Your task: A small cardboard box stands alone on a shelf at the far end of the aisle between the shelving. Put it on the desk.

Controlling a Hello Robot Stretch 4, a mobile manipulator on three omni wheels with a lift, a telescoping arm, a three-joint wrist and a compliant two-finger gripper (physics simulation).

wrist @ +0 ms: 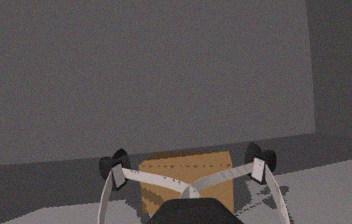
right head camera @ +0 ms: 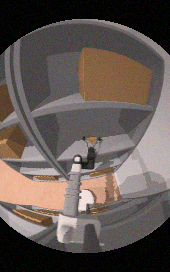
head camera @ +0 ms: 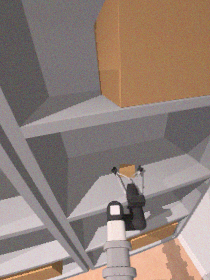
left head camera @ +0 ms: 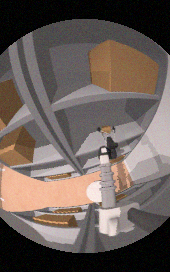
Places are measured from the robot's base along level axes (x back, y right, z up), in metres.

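Pixels of known places: gripper, between the fingertips: (wrist: 187, 159) (right head camera: 91, 136) (head camera: 126, 166) (left head camera: 105, 126); robot's base, origin of its link: (right head camera: 81, 198) (left head camera: 97, 190).
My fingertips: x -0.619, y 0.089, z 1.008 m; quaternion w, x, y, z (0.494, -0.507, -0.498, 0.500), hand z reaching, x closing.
Observation:
Ahead of a thing's pixels: the offset from my fingertips to its top centre. "spot": to the spot under its first point. Level surfaces: height alone.
The small cardboard box {dx +0.010, dy +0.001, dz +0.005 m} (head camera: 128, 171) (left head camera: 106, 130) (right head camera: 91, 140) (wrist: 186, 169) stands on a grey shelf {dz -0.045 m} (head camera: 90, 200) (wrist: 320, 190), in a bay of the shelving. My gripper (head camera: 127, 170) (left head camera: 106, 129) (right head camera: 92, 139) (wrist: 187, 159) is open, with one fingertip to each side of the box. In the wrist view a gap shows between the box and each fingertip, a little wider at the right. The pale finger strips and the dark gripper body hide part of the box's front. The desk does not show in these views.
A large cardboard box {dx -0.019, dy +0.133, dz +0.682 m} (head camera: 160, 50) (left head camera: 122, 70) (right head camera: 115, 77) stands on the shelf above. A shelf edge (head camera: 125, 115) runs above my gripper. An upright post (head camera: 37, 172) stands to the left, and a pale wall (head camera: 197, 235) to the right. More boxes {spot: dx +0.298, dy -0.773, dz +0.189 m} (left head camera: 17, 145) (right head camera: 12, 142) sit in the left bay.

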